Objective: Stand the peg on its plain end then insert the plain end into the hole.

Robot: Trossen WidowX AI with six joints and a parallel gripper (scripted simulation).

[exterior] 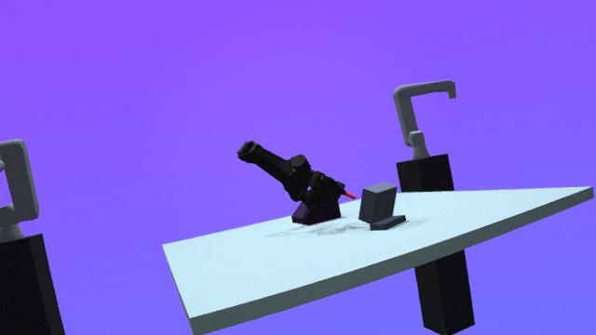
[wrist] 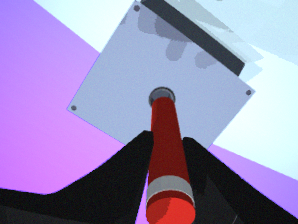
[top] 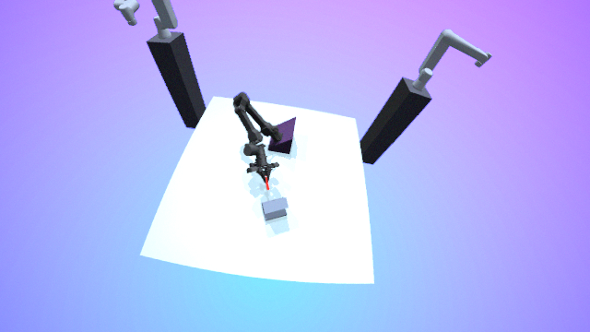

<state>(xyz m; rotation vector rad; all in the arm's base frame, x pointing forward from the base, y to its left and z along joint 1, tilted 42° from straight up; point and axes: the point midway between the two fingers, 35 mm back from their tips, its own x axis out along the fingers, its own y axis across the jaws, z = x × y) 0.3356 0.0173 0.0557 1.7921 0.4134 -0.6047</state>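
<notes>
Now: gripper tip 110 mm short of the grey sloped panel, 60 mm to the right of it and 40 mm above it. Round my gripper tip: low foot 130 mm ahead, 110 mm below, 70 mm to the left; red peg 10 mm to the right, 10 mm behind, 10 mm above.
</notes>
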